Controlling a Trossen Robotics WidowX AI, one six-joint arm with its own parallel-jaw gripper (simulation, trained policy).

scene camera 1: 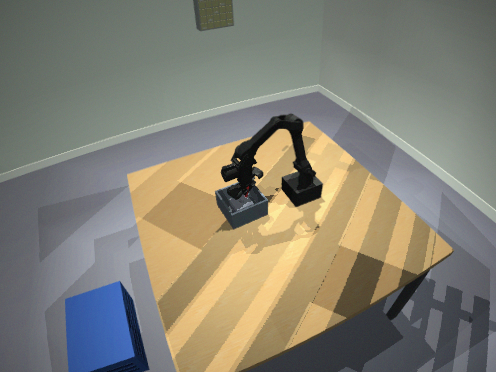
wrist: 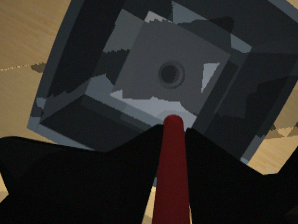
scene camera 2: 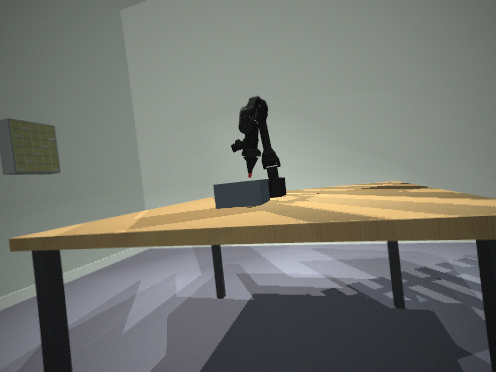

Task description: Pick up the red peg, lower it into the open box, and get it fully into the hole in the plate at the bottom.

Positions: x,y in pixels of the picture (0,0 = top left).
A grey box shows in scene camera 1, in the wrist view (pixel 73 107) and in scene camera 2. One and the same spot on the grey box: (scene camera 2: pixel 256 192) is (scene camera 1: pixel 231 221).
